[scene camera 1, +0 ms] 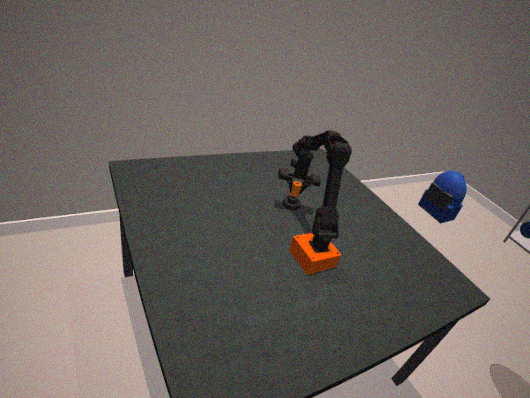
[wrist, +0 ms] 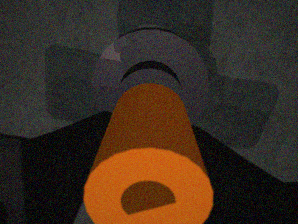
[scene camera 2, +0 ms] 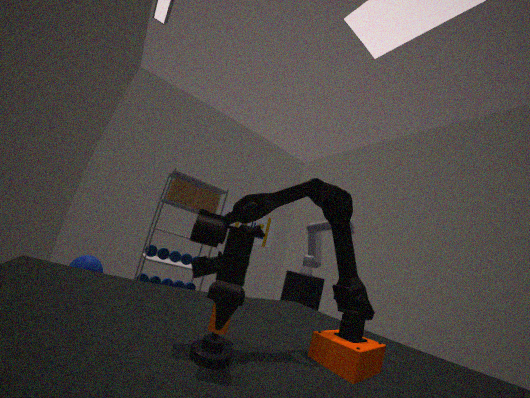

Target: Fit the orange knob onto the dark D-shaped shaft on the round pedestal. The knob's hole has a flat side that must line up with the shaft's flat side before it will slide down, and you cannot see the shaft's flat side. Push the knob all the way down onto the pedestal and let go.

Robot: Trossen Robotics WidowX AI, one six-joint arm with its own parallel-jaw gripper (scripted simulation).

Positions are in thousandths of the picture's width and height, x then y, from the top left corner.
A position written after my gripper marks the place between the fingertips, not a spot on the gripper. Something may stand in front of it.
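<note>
Gripper state: my gripper (scene camera 2: 412,818) (wrist: 502,565) holds an orange knob (wrist: 498,712). A round pedestal (scene camera 2: 399,888) (wrist: 495,248) is visible too.
</note>
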